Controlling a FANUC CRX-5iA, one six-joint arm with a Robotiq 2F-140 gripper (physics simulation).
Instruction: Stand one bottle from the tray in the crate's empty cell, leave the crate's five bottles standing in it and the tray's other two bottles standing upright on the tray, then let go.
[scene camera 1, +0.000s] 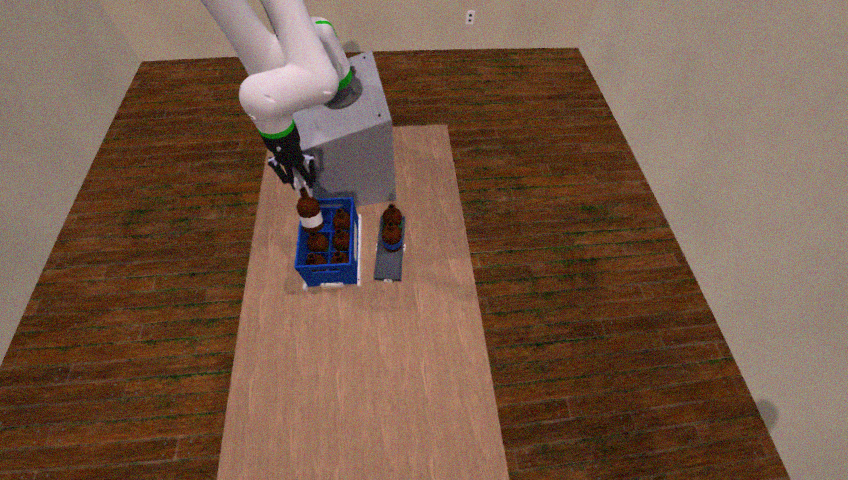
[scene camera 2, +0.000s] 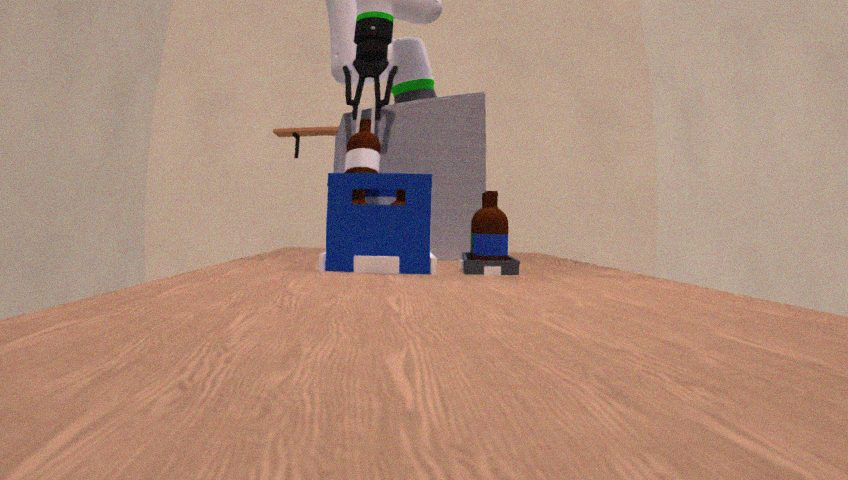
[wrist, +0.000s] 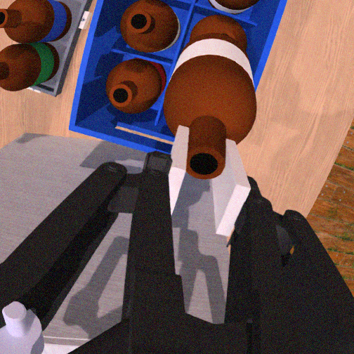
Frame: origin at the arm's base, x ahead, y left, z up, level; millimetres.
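Where they show: gripper, fingertip midpoint: (scene camera 1: 306, 194) (scene camera 2: 364, 134); arm's base, link origin: (scene camera 1: 342, 93).
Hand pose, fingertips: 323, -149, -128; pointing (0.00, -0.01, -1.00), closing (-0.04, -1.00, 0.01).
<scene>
Things, the pixels of their top centre, and the offset from my fingertips, as dx, dy, dz. Level surfaces: height alone.
- white-labelled brown bottle, top centre: (scene camera 2: 365, 117) (scene camera 1: 302, 195) +30, -1, +35
- blue crate, top centre: (scene camera 2: 381, 179) (scene camera 1: 325, 230) +82, +40, -108
- back right bottle, top centre: (scene camera 1: 339, 211) +0, +89, -120
- grey tray, top centre: (scene camera 2: 487, 256) (scene camera 1: 390, 245) +91, +260, -258
- blue-labelled bottle, top centre: (scene camera 2: 491, 191) (scene camera 1: 390, 224) +75, +269, -123
- green-labelled bottle, top centre: (scene camera 1: 391, 206) +0, +279, -123
- wooden table, surface height: dz -283
My gripper (scene camera 1: 302, 191) (scene camera 2: 365, 126) (wrist: 200, 151) is shut on the neck of the white-labelled brown bottle (scene camera 1: 308, 208) (scene camera 2: 362, 157) (wrist: 210, 95). The bottle hangs over the back left cell of the blue crate (scene camera 1: 330, 276) (scene camera 2: 377, 237) (wrist: 120, 142), leaning slightly; its base is partly hidden by the crate's front wall in scene camera 2. The crate's five bottles stand in the other cells, including the back right bottle (scene camera 1: 340, 218) (wrist: 134, 86). On the grey tray (scene camera 1: 387, 267) (scene camera 2: 476, 268) (wrist: 64, 70), a blue-labelled bottle (scene camera 1: 392, 234) (scene camera 2: 489, 243) (wrist: 30, 20) and a green-labelled bottle (scene camera 1: 391, 215) (wrist: 25, 67) stand upright.
The grey robot pedestal (scene camera 1: 357, 166) (scene camera 2: 458, 178) (wrist: 50, 175) stands close behind the crate. White guides (scene camera 1: 359, 255) (scene camera 2: 321, 261) edge the crate's base. The tray lies to the crate's right on the wooden table (scene camera 1: 357, 368) (scene camera 2: 386, 368).
</scene>
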